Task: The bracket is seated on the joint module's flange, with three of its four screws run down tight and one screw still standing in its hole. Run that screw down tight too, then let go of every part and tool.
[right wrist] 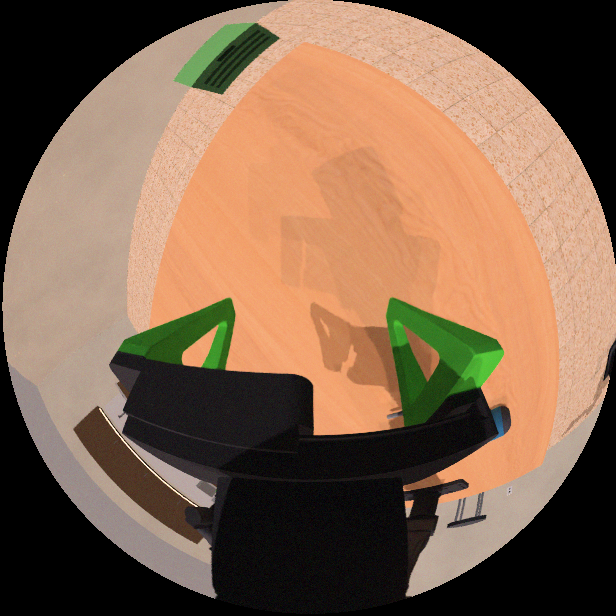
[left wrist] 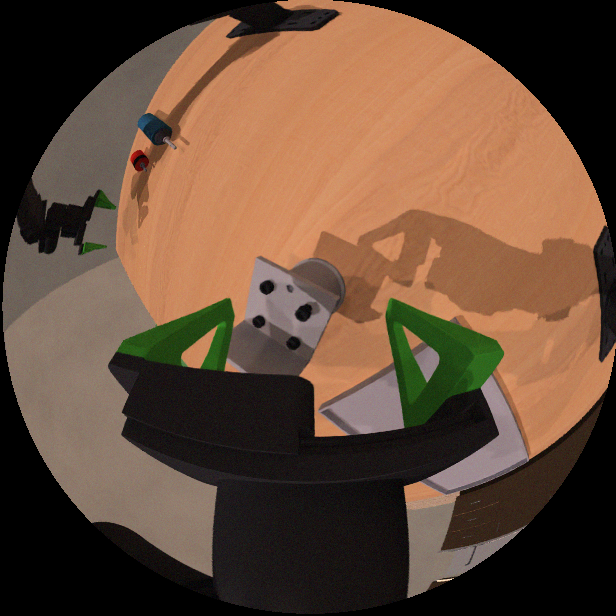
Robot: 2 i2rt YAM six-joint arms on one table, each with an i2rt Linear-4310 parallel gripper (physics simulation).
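In the left wrist view the grey bracket sits on the round joint module, just beyond my left fingers. Four black screws show on it; the one at the right stands higher than the others. My left gripper is open and empty above the bracket. A blue-handled screwdriver lies far off at the table's edge, beside a small red part. My right gripper is open and empty; it also shows in the left wrist view beyond the table's edge. In the right wrist view a blue tip peeks from behind the right finger.
A flat grey plate lies under my left gripper's right finger. A black perforated plate lies at the far end of the table. A green vent-like panel lies on the floor beyond the table in the right wrist view.
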